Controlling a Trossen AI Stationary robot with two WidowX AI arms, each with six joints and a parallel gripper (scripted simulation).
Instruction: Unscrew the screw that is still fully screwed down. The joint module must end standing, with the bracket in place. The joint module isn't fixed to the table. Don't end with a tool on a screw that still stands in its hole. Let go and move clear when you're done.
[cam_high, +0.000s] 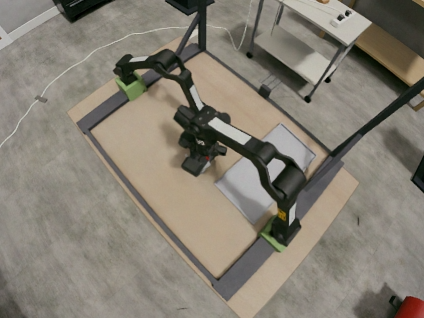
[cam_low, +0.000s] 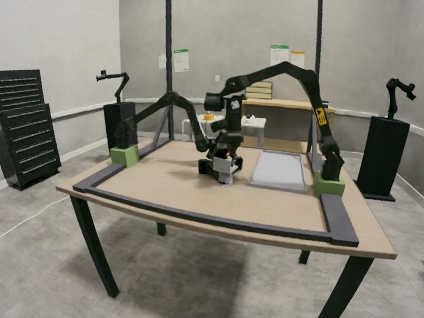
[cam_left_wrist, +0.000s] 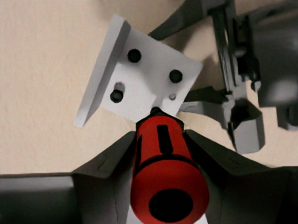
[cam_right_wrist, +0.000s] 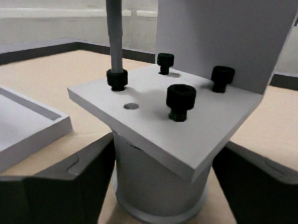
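Observation:
Now: left hand 3 cm above the red screwdriver. From my left hand the other things lie so: black screw: 1 cm behind, 3 cm to the right, 8 cm below; grey joint module: 1 cm ahead, 2 cm to the right, 12 cm below; light grey bracket: 1 cm ahead, 2 cm to the right, 8 cm below.
Now: right hand 20 mm short of the grey joint module, 20 mm to the right of it and 10 mm above it. Also, from my right hand: black screw 30 mm above; red screwdriver 10 mm ahead, 30 mm to the left, 90 mm above; light grey bracket 20 mm ahead, 10 mm to the left, 40 mm above.

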